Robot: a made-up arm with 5 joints. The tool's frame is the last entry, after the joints.
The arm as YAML. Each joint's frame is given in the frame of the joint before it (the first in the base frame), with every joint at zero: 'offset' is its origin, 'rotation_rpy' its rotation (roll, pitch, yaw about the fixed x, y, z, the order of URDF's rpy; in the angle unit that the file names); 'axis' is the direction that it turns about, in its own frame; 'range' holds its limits. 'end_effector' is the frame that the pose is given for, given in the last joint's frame.
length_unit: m
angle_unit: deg
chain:
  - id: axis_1
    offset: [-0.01, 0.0, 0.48]
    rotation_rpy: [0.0, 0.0, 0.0]
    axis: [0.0, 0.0, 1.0]
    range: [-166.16, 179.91]
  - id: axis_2
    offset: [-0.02, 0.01, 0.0]
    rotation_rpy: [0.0, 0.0, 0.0]
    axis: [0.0, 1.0, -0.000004]
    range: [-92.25, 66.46]
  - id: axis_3
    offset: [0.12, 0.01, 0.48]
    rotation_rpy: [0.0, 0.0, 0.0]
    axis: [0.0, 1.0, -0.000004]
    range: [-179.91, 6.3]
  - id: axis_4
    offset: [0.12, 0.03, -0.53]
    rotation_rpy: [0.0, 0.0, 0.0]
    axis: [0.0, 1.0, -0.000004]
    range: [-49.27, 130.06]
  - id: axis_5
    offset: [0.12, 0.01, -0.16]
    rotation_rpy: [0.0, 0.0, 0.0]
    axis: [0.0, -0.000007, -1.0]
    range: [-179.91, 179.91]
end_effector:
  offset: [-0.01, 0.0, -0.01]
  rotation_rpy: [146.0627, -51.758, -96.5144]
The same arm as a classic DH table. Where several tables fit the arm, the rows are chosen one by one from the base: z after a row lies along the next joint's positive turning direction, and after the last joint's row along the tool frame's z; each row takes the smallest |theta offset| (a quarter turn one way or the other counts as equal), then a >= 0, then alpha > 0; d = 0 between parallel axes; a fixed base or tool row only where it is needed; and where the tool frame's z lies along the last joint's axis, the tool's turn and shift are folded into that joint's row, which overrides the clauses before.
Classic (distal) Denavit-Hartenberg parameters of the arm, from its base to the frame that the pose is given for. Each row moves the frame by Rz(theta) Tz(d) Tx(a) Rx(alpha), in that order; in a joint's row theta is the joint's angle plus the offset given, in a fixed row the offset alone. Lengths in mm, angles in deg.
base (fixed): theta_offset 0; d 0; a -10; alpha 0
axis_1: theta_offset 0; d 480; a -20; alpha -90
axis_2: theta_offset -75.96; d 0; a 494.8; alpha 0
axis_3: theta_offset -26.79; d 0; a -543.4; alpha 0
axis_4: theta_offset -77.24; d 60; a -120; alpha 90
axis_5: theta_offset 47.1; d 165.6; a 6.8; alpha 59.1
tool (fixed): theta_offset -113.75; d 8.5; a 0; alpha 0
Joint limits (deg, base to tool): -166.16..179.91 -92.25..66.46 -179.91..6.3 -49.27..130.06 -179.91..179.91

